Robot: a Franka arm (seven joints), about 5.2 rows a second.
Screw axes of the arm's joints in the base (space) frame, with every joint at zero. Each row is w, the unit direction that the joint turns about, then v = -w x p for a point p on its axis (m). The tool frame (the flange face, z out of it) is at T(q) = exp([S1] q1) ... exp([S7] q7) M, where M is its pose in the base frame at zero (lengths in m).
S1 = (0, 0, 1, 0, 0, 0)
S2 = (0, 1, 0, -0.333, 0, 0)
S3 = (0, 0, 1, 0, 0, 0)
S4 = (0, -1, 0, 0.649, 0, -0.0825)
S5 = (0, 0, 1, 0, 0, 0)
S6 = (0, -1, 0, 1.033, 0, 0)
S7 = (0, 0, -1, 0, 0.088, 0)
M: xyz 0.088 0 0.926 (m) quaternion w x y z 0 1 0 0
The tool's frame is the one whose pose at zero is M.
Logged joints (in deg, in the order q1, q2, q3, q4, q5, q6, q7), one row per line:
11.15, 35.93, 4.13, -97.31, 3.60, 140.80, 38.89
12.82, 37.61, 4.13, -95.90, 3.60, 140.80, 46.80
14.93, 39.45, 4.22, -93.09, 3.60, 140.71, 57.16
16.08, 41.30, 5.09, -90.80, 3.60, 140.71, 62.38
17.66, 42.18, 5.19, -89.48, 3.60, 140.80, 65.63
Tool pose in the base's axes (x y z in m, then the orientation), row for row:
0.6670, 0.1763, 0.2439, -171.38, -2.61, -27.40
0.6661, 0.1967, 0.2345, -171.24, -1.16, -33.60
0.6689, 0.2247, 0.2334, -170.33, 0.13, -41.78
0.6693, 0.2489, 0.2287, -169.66, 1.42, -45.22
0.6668, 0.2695, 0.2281, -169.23, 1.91, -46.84
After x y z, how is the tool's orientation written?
As angles about the fixed x, y, z axes (roll, pitch, yaw), in degrees.
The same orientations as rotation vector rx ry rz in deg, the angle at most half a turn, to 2 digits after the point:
-167.28, 40.47, -6.88
-164.57, 49.55, -5.47
-159.61, 60.94, -4.97
-156.74, 65.48, -3.97
-155.27, 67.54, -3.75

